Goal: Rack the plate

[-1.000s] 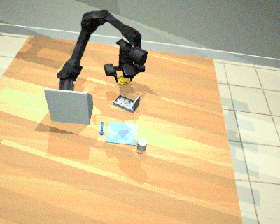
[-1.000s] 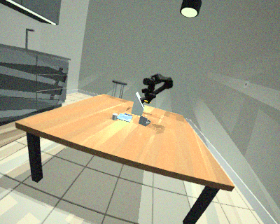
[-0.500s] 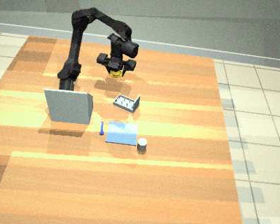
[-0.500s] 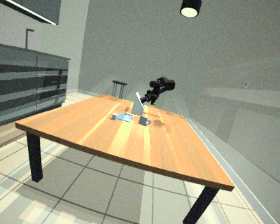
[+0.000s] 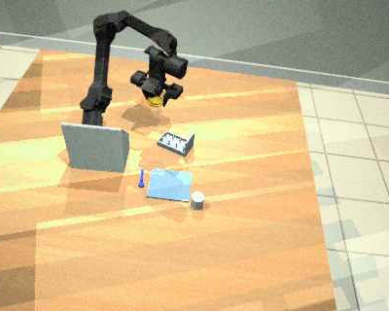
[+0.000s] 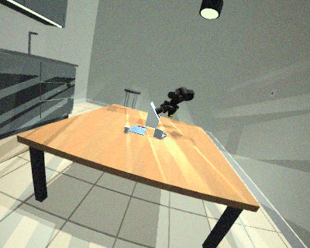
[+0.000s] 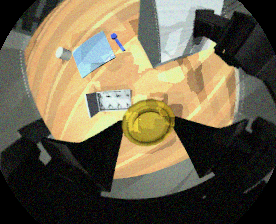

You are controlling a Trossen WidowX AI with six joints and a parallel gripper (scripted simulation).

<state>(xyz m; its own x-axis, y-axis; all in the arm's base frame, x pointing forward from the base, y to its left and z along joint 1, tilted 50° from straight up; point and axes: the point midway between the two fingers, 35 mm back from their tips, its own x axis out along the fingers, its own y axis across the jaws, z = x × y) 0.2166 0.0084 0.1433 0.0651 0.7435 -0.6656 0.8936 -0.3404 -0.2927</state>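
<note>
My gripper tip is now 15 cm above the dish rack, 8 cm short of it and 5 cm to the left of it. Round my gripper tip: blue spoon 23 cm to the right, 17 cm below, 4 cm behind; then plate 1 cm above.
</note>
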